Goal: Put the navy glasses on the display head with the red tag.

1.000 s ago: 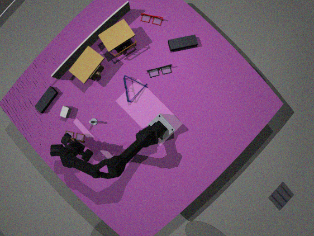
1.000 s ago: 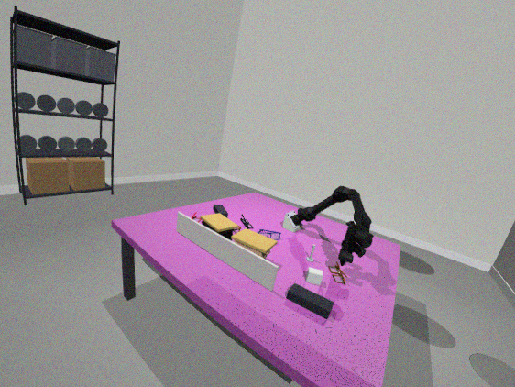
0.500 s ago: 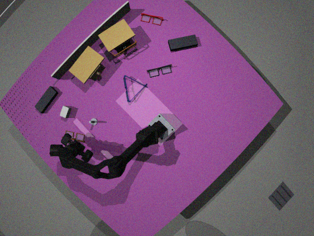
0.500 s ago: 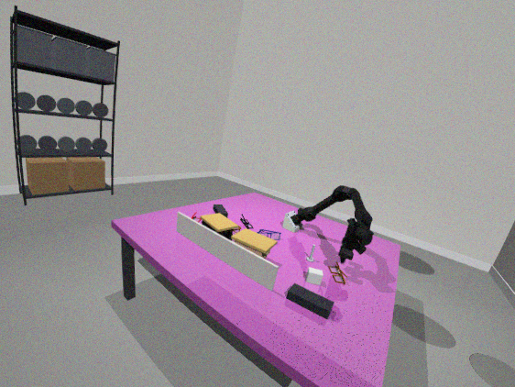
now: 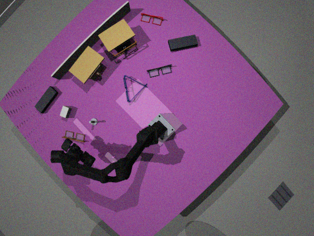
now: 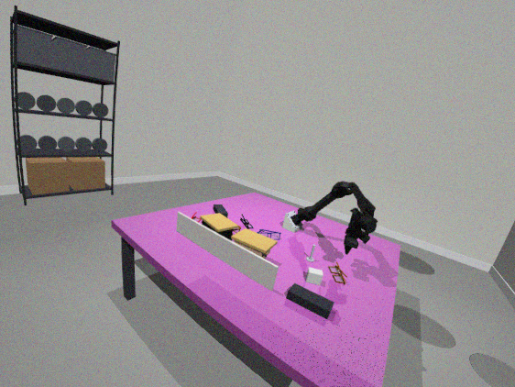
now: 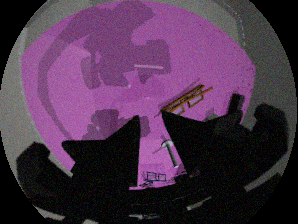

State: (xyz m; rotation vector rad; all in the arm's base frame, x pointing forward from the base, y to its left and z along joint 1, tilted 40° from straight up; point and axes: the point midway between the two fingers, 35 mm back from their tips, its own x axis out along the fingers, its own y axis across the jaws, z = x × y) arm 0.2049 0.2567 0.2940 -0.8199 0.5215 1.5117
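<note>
My gripper tip is 15 cm to the left of the small grey stand, 8 cm short of it and 5 cm above it. The rest, counted from my gripper tip: tan display head (35 cm to the right, 29 cm ahead, 2 cm below); white cube (23 cm ahead, 7 cm to the right, 5 cm below); white board (46 cm to the right, 42 cm ahead, 2 cm below).
</note>
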